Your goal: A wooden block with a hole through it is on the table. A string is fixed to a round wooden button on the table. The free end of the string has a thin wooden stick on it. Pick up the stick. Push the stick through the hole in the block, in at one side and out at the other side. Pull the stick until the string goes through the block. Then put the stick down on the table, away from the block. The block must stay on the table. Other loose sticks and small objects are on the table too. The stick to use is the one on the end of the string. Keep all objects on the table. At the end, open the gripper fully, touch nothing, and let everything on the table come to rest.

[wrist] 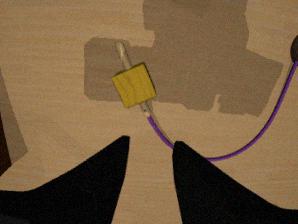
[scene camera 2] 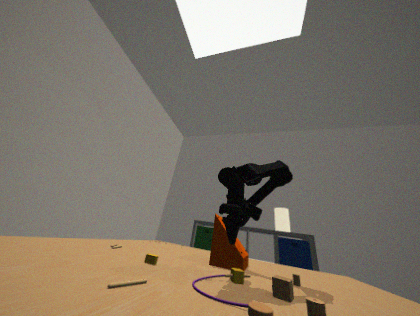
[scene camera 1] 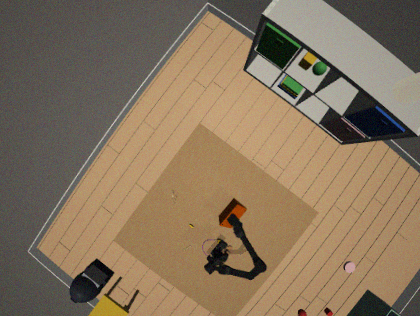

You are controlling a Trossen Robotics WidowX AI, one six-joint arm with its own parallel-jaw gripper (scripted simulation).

Labels:
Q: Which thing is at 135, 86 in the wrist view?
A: A yellow block.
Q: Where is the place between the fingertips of my gripper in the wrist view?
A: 151, 145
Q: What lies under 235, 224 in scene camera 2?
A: My gripper.

